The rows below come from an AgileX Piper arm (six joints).
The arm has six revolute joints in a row. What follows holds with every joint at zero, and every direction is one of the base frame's.
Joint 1 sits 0.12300 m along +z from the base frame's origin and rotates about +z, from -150.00 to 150.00 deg.
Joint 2 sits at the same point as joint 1 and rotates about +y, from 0.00 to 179.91 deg.
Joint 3 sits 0.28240 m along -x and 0.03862 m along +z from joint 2 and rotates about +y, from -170.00 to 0.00 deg.
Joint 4 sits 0.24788 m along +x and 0.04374 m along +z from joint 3 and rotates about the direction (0.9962, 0, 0.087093), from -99.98 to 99.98 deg.
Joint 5 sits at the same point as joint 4 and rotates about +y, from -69.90 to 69.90 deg.
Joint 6 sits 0.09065 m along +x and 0.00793 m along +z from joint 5 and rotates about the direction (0.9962, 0, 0.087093), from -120.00 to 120.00 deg.
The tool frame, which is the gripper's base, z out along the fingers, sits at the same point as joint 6; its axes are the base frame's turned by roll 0.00, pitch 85.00 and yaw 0.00 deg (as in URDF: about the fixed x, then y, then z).
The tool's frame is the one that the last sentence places.
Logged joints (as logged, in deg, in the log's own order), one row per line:
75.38 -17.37 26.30 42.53 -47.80 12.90
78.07 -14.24 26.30 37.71 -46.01 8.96
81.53 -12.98 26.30 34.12 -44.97 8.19
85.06 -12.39 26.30 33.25 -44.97 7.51
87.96 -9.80 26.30 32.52 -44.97 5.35
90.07 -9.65 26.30 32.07 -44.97 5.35
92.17 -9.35 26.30 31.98 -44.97 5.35
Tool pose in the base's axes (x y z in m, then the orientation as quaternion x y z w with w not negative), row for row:
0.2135 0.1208 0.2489 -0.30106 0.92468 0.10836 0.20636
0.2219 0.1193 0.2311 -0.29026 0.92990 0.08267 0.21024
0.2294 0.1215 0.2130 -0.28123 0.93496 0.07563 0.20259
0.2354 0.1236 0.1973 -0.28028 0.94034 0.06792 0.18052
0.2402 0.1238 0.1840 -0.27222 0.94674 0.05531 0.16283
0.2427 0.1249 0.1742 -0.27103 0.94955 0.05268 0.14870
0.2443 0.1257 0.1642 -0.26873 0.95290 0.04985 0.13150
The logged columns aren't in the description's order. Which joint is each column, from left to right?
Columns, left to right: joint 2, joint 6, joint 1, joint 5, joint 3, joint 4.
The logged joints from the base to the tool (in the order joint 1, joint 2, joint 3, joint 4, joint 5, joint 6), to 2 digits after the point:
26.30 75.38 -47.80 12.90 42.53 -17.37
26.30 78.07 -46.01 8.96 37.71 -14.24
26.30 81.53 -44.97 8.19 34.12 -12.98
26.30 85.06 -44.97 7.51 33.25 -12.39
26.30 87.96 -44.97 5.35 32.52 -9.80
26.30 90.07 -44.97 5.35 32.07 -9.65
26.30 92.17 -44.97 5.35 31.98 -9.35

